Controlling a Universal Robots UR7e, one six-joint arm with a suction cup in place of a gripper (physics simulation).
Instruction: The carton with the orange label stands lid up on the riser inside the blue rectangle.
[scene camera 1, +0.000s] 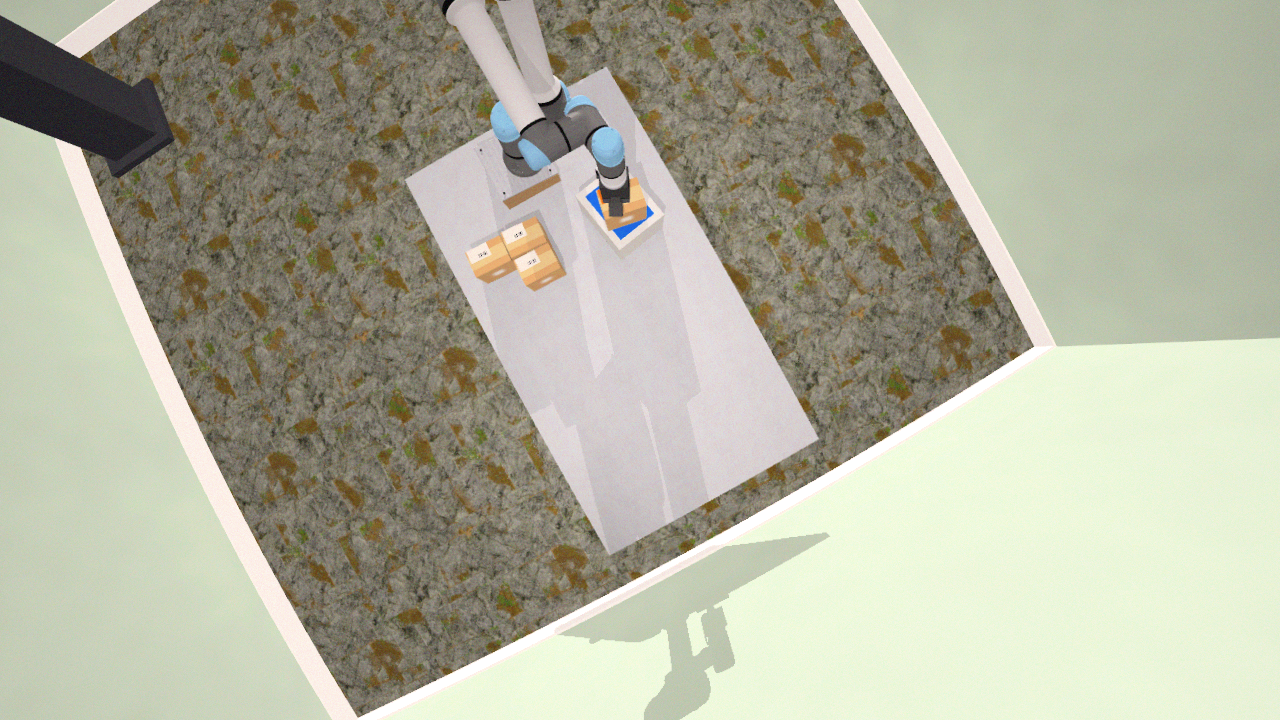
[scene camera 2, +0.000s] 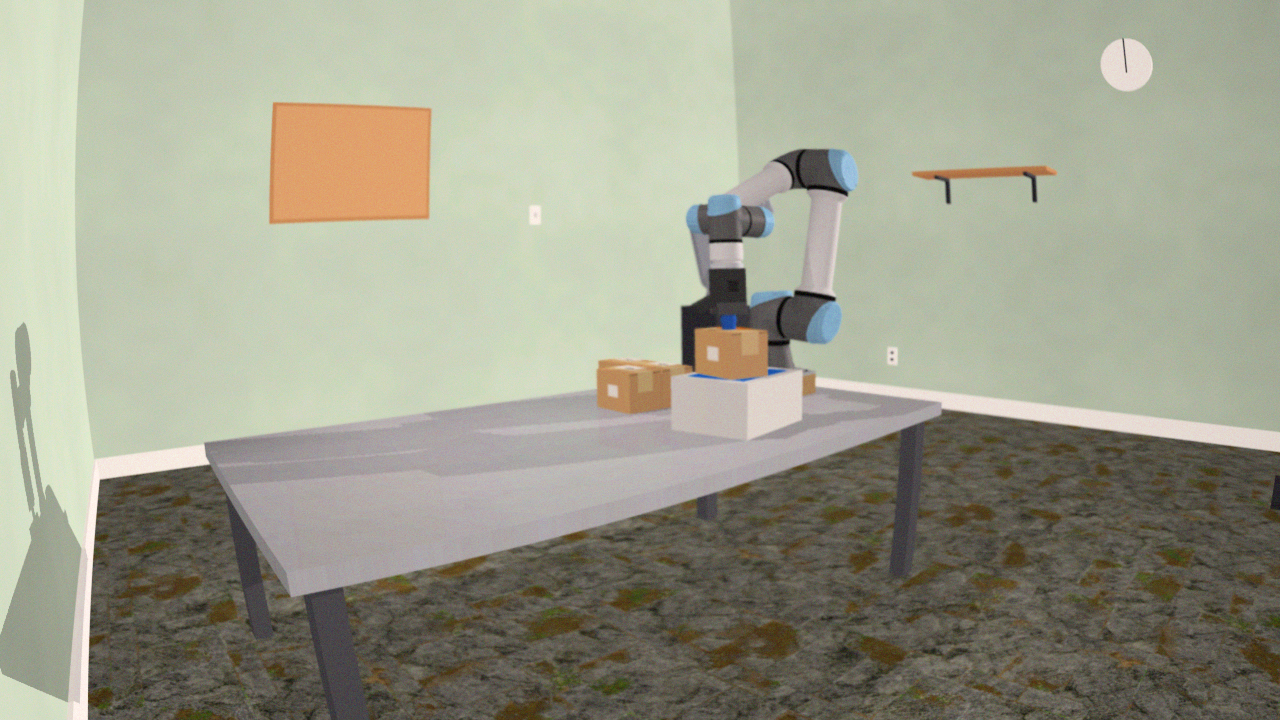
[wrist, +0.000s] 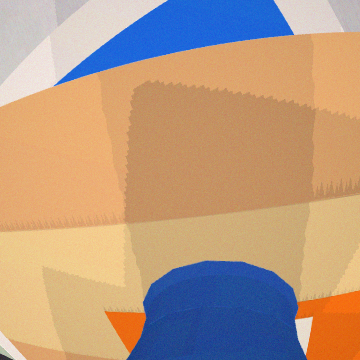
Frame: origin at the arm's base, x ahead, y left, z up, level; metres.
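Seen in the pictures: hand, its tool point: (wrist: 223, 278).
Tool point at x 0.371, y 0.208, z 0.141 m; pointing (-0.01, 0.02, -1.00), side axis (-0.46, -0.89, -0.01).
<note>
Pixels of each thing's top centre, then the offset from my tool point to it. Level surfaces: height alone.
- carton, centre of its top: (wrist: 166, 311) (scene camera 2: 730, 329) (scene camera 1: 621, 198) 0.005 m ahead, 0.011 m left, 0.014 m up
- white riser, centre of its top: (wrist: 216, 196) (scene camera 2: 739, 373) (scene camera 1: 619, 205) 0.021 m back, 0.012 m left, 0.087 m down
- blue rectangle, centre of its top: (wrist: 216, 196) (scene camera 2: 739, 373) (scene camera 1: 619, 205) 0.021 m back, 0.012 m left, 0.087 m down
- grey table, height of its surface: 0.207 m down
The carton (scene camera 1: 636, 208) (scene camera 2: 732, 354) (wrist: 215, 150) is brown, upright and lid up. Part of its orange label (wrist: 332, 325) shows beside the cup in the wrist view. My gripper (scene camera 1: 615, 209) (scene camera 2: 728, 322) (wrist: 220, 305), a blue suction cup, is on the carton's lid and holds it. The carton is at the top of the white riser (scene camera 1: 641, 227) (scene camera 2: 711, 410) (wrist: 100, 30), over the blue rectangle (scene camera 1: 623, 234) (wrist: 215, 30). It looks turned against the rectangle's edges. I cannot tell whether its underside touches the riser. The carton hides part of the rectangle.
Three brown cartons with white labels, a left one (scene camera 1: 490, 262), a back one (scene camera 1: 528, 238) and a front one (scene camera 1: 542, 269), stand close together on the grey table (scene camera 1: 716, 376) (scene camera 2: 375, 501). A brown strip (scene camera 1: 531, 191) lies by the arm's base.
</note>
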